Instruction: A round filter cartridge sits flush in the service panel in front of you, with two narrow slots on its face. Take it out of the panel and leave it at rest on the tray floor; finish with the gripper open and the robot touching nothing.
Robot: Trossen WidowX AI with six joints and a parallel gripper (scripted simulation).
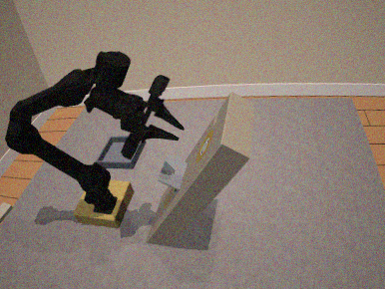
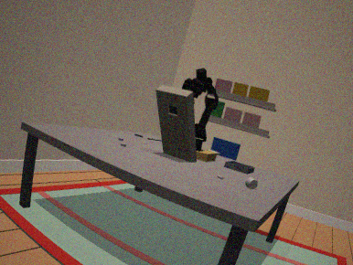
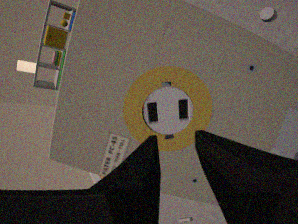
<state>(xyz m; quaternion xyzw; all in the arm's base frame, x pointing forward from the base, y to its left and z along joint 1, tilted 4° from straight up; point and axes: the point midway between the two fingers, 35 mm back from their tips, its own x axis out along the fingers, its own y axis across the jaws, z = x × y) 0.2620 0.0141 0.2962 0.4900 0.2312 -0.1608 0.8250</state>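
Now: the round filter cartridge 60 mm ahead of my gripper tip and 40 mm below it. Also, from my gripper tip: shallow tray (370 mm behind, 280 mm to the left, 300 mm below); then grey bracket (40 mm behind, 130 mm below).
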